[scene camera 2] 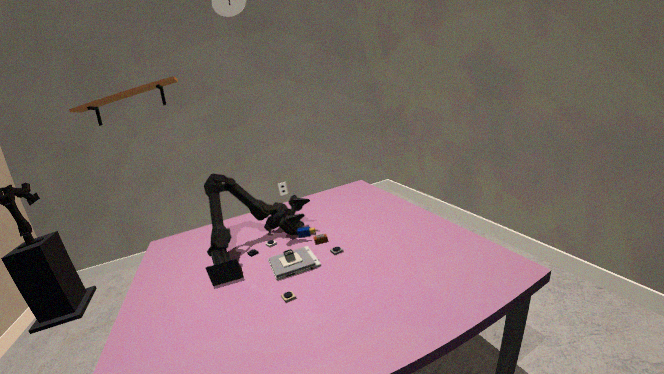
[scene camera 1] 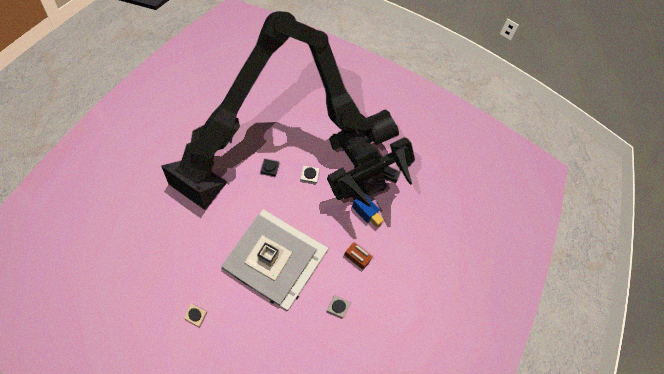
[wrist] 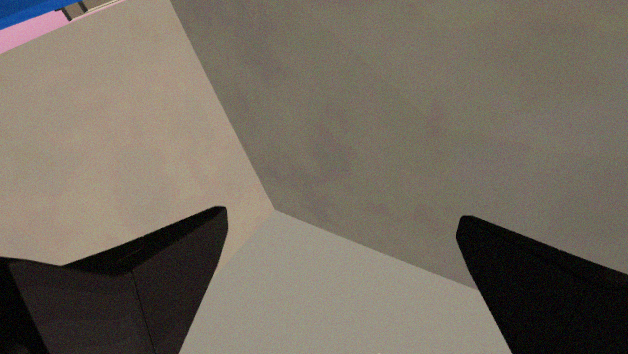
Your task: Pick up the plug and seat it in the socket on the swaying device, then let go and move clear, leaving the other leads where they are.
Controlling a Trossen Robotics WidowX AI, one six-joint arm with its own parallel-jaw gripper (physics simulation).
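A blue plug with a yellow tip point(scene camera 1: 366, 210) point(scene camera 2: 303, 232) lies on the pink table, beside and partly under the near finger in scene camera 1. Part of its blue body point(wrist: 20, 10) shows at the upper left corner of the wrist view. The device point(scene camera 1: 300, 256) point(scene camera 2: 278, 268) has a grey plate over a white base. A small square socket point(scene camera 1: 268, 261) point(scene camera 2: 289, 255) stands upright on a cream pad on it, and its opening is empty. My gripper point(scene camera 1: 390, 193) point(scene camera 2: 306, 208) point(wrist: 344, 223) is open and empty, low over the table, its fingers pointing sideways past the plug.
An orange-red block with two pale bars point(scene camera 1: 358, 256) point(scene camera 2: 320, 239) lies between plug and device. Small square pads with round tops surround the device: black point(scene camera 1: 270, 167), white point(scene camera 1: 310, 174), grey point(scene camera 1: 338, 307) and tan point(scene camera 1: 195, 315). The arm's base stands to the device's upper left in scene camera 1.
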